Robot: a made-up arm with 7 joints.
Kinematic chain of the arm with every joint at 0, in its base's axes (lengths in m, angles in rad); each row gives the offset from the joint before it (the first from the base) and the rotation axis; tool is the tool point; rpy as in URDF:
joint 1: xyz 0 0 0 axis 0.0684 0.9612 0.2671
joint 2: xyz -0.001 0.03 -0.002 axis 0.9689 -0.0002 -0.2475
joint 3: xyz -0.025 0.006 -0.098 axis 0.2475 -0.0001 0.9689
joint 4: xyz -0.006 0 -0.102 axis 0.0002 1 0
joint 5: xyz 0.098 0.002 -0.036 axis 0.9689 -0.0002 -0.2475
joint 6: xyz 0.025 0 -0.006 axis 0.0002 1 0
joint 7: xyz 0.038 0 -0.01 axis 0.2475 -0.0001 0.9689
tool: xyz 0 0 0 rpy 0 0.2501 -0.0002
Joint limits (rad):
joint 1: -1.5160..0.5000
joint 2: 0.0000..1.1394
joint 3: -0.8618..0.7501
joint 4: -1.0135..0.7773
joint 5: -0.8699..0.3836
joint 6: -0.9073..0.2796
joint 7: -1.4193..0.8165
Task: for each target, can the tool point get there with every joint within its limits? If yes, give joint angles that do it. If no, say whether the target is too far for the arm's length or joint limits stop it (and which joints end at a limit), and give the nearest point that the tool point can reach.
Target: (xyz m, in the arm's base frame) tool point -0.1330 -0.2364 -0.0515
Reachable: no: joint limits stop it (at a limit: joint 1, joint 2, joint 3, joint 5, joint 6) | nearest point -0.0048 -0.0770 -0.1582 | short by 0.231 m
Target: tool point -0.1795 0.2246 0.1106
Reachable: no: joint limits stop it (at a limit: joint 1, joint 2, joint 3, joint 5, joint 6) | nearest point 0.0178 0.1391 0.1150 | short by 0.215 m
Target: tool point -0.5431 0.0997 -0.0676
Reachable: no: too far | nearest point -0.1793 0.1327 -0.2887 | short by 0.427 m
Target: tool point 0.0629 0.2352 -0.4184
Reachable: no: too far | nearest point 0.0488 0.1866 -0.3201 | short by 0.111 m
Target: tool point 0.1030 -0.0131 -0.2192
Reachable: yes | joints -0.1303 0.4022 -0.7346 -0.0988 0.1566 -0.6904 -0.7518
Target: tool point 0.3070 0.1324 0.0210
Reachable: yes | joints -1.1272 0.8352 -0.1237 0.2687 -0.0985 0.1314 -0.0288
